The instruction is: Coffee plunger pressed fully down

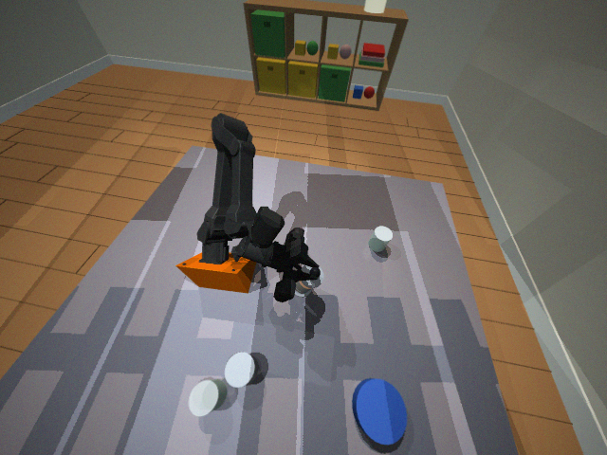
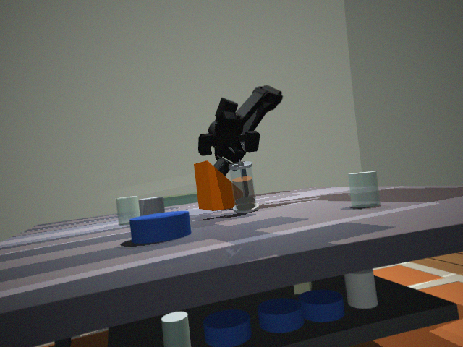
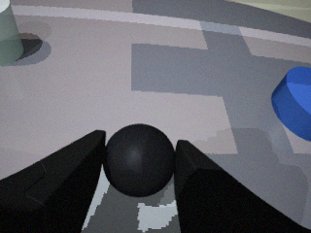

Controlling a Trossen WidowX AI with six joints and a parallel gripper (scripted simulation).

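Right now the glass coffee press is 40 mm behind my gripper tip, 20 mm to the left of it and 80 mm below it.
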